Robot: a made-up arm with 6 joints.
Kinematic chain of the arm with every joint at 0, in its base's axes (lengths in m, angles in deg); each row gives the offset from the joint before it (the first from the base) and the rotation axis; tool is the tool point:
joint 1: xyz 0 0 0.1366 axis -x
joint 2: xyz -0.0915 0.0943 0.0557 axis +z
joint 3: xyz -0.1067 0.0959 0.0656 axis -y
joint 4: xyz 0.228 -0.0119 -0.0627 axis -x
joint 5: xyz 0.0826 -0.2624 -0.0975 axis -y
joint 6: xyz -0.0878 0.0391 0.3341 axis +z
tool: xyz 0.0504 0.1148 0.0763
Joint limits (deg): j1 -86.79..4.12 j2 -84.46..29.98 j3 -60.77..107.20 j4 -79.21..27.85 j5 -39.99..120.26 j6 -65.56..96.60
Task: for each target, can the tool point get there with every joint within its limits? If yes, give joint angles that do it. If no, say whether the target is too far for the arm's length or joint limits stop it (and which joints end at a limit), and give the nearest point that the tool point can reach.
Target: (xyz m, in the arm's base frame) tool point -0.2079 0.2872 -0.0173
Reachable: yes | joints -10.75 -42.95 4.01 -17.40 86.20 59.33
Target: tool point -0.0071 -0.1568 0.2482
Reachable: yes | joints -16.61 -4.35 -11.61 -47.12 5.70 17.18
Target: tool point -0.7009 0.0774 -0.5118
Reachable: no: joint limits stop it (at a limit: joint 1, joint 5, joint 6) | nearest point -0.5311 0.0884 -0.2446 | short by 0.317 m
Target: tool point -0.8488 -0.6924 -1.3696
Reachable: no: too far | nearest point -0.2282 -0.3207 -0.2647 | short by 1.321 m
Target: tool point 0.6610 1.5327 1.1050
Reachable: no: too far | nearest point 0.1692 0.5843 0.5058 | short by 1.225 m
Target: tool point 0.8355 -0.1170 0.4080
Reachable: no: joint limits stop it (at a limit: joint 4, joint 5, joint 6) | nearest point 0.4768 -0.0989 0.3661 | short by 0.362 m
